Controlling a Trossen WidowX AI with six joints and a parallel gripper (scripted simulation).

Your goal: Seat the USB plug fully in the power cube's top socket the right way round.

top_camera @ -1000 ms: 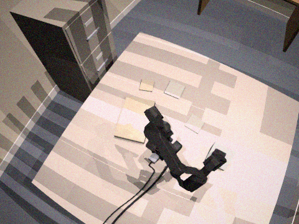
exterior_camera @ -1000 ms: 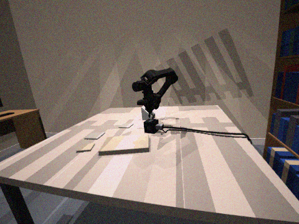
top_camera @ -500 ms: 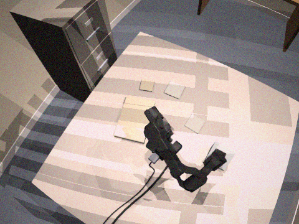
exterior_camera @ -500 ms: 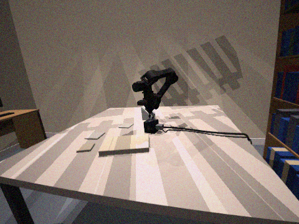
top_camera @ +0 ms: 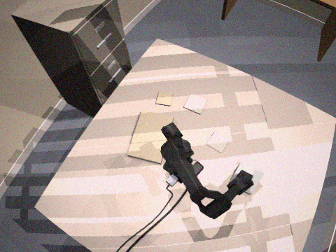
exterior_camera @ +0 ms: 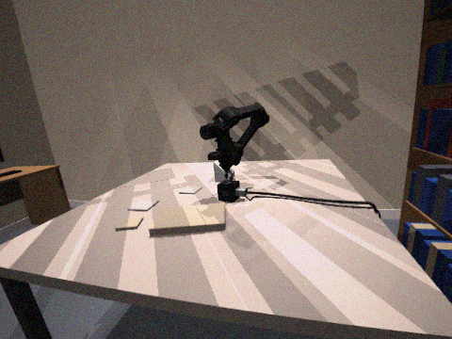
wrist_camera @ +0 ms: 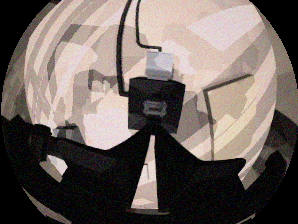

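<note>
Right now the USB plug is 20 mm below my gripper tip. The rest, counted from my gripper tip: flat tan board 220 mm ahead, 120 mm below, 90 mm to the right.
</note>
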